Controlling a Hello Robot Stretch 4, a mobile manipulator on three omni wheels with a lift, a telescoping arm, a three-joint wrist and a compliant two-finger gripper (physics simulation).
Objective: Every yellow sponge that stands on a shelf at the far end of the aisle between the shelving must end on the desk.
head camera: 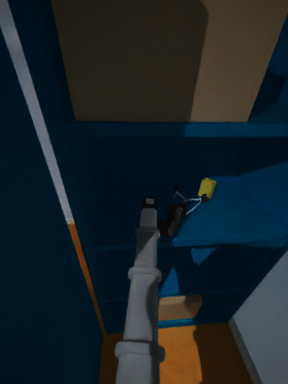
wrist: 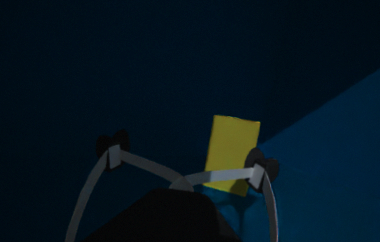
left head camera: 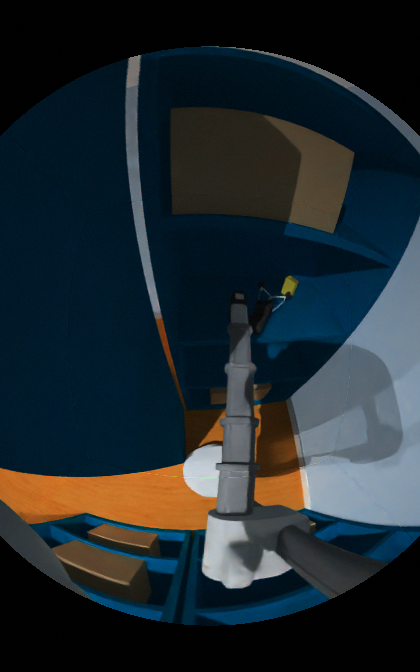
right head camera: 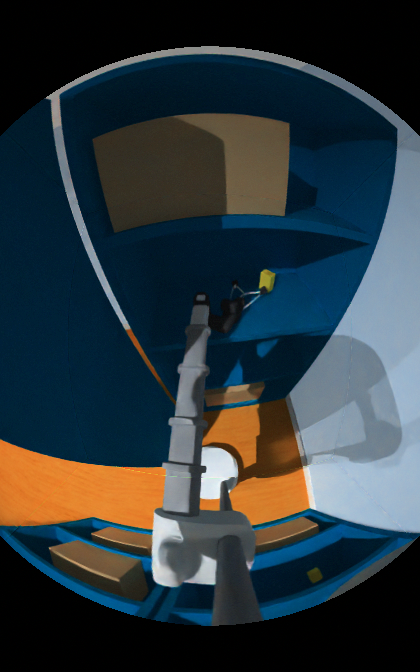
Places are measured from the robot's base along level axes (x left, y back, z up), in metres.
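Pixels of known places: gripper, fingertip midpoint: (head camera: 191, 191) (wrist: 187, 152).
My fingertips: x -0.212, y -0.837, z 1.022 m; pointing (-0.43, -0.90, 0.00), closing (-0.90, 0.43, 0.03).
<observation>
For each thing: its middle in the pictures, then the offset to it from my fingertips. Level surfaces: height alone.
- yellow sponge, body centre: (wrist: 232, 152) (head camera: 206, 188) dx -0.093, dy -0.049, dz -0.009 m
- blue shelf, its level: dz -0.059 m
- large cardboard box, body centre: (head camera: 160, 57) dx +0.208, dy +0.135, dz +0.534 m
A yellow sponge (head camera: 207, 188) (left head camera: 289, 285) (right head camera: 267, 281) (wrist: 231, 145) stands upright on a blue shelf (head camera: 245, 220) (left head camera: 320, 315) (right head camera: 295, 310), below a large box. My gripper (head camera: 190, 194) (left head camera: 274, 291) (right head camera: 249, 287) (wrist: 187, 152) is open, with its fingers wide apart and no thing between the tips. In the wrist view its right fingertip overlaps the sponge's lower right edge; whether they touch I cannot tell. The left fingertip is well left of the sponge. Another yellow sponge (right head camera: 314, 575) shows in the shelving at the bottom right of the right head view. The desk does not show.
A large cardboard box (head camera: 135, 65) (left head camera: 225, 165) (right head camera: 165, 175) fills much of the shelf above. Another box (head camera: 180, 307) is low down. A dark blue panel (head camera: 35, 250) is on the left, a pale wall (head camera: 265, 310) on the right. Boxes (left head camera: 102, 565) (right head camera: 95, 565) stand in the near shelving.
</observation>
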